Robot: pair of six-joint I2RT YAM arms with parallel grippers.
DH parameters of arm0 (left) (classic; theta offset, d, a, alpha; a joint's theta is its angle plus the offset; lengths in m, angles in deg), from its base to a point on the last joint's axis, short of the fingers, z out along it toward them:
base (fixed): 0 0 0 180
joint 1: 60.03 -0.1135 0.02 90
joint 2: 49.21 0 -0.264 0
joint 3: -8.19 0 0.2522 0
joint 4: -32.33 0 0.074 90
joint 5: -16.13 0 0 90
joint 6: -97.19 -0.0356 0 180
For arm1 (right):
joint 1: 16.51 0.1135 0.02 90
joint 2: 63.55 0 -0.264 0
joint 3: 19.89 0 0.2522 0
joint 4: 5.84 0 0.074 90
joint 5: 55.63 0 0 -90
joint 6: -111.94 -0.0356 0 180
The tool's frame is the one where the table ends.
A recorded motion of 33 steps. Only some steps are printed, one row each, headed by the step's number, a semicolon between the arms.
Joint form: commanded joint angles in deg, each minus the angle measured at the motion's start. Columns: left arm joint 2, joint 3, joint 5, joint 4, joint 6, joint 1; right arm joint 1, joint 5, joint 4, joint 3, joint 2, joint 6.
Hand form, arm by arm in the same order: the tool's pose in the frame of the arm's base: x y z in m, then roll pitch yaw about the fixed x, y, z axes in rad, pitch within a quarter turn. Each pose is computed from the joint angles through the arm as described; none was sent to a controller.
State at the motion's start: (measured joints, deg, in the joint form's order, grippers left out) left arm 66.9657 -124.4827 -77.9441 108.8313 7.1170 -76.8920; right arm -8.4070 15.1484 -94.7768 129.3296 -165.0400 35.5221
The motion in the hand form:
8: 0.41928 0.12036 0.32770 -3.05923 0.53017 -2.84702; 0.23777 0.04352 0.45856 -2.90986 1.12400 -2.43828
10: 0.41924 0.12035 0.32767 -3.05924 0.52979 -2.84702; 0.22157 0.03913 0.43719 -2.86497 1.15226 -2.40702
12: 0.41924 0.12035 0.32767 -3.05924 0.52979 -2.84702; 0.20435 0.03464 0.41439 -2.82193 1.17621 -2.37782
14: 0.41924 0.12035 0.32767 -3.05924 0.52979 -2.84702; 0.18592 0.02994 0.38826 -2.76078 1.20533 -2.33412
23: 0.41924 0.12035 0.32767 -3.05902 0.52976 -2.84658; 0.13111 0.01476 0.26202 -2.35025 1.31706 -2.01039
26: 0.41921 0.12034 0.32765 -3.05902 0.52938 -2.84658; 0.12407 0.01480 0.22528 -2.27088 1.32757 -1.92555
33: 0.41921 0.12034 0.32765 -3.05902 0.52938 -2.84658; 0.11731 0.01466 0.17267 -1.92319 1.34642 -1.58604
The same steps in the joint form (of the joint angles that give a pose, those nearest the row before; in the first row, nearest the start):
8: 0.72 -1.09 -0.39 -0.04 0.50 0.48; -0.04 3.32 28.70 -43.50 30.07 0.28
10: 0.72 -1.09 -0.39 -0.02 0.50 0.48; -0.57 3.34 34.38 -53.57 36.41 0.28
12: 0.72 -1.09 -0.39 -0.02 0.50 0.48; -1.18 3.32 39.19 -63.01 42.73 0.28
14: 0.72 -1.09 -0.39 -0.02 0.50 0.48; -1.92 3.32 44.28 -72.89 49.64 0.26
23: 0.72 -1.09 -0.39 -0.02 0.52 0.48; -5.99 3.06 64.92 -111.21 76.91 -0.15
26: 0.72 -1.09 -0.39 0.00 0.52 0.48; -5.97 2.62 69.29 -120.32 82.93 -0.15
33: 0.72 -1.09 -0.39 0.00 0.52 0.48; -5.92 2.60 78.27 -134.18 92.52 -0.18

